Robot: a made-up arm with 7 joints. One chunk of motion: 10 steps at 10 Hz.
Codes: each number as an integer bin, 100 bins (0 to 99) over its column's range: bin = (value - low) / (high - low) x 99, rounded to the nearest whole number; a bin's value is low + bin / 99 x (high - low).
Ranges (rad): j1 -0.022..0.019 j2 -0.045..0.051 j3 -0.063..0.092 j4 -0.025..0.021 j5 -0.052..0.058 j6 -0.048..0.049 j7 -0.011..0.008
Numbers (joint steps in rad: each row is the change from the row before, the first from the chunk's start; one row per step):
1: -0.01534 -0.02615 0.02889 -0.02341 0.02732 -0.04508 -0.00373
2: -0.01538 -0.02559 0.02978 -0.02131 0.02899 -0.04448 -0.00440
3: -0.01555 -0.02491 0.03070 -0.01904 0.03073 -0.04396 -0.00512
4: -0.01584 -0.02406 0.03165 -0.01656 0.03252 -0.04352 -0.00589
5: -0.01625 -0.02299 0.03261 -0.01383 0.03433 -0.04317 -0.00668
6: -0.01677 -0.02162 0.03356 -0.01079 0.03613 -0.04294 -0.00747
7: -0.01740 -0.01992 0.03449 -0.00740 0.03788 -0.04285 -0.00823
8: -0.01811 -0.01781 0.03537 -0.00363 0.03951 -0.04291 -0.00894
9: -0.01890 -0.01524 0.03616 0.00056 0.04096 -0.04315 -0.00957
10: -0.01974 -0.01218 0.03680 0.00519 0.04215 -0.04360 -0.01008
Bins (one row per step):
1: 16 19 59 3 71 3 38
2: 16 20 59 8 73 4 34
3: 16 21 60 13 74 4 31
4: 15 22 60 18 76 5 27
5: 14 23 61 24 78 5 23
6: 13 24 62 31 79 5 18
7: 11 26 62 38 81 5 14
8: 9 28 63 46 82 5 11
9: 7 31 63 55 84 5 7
10: 5 34 64 65 85 4 5

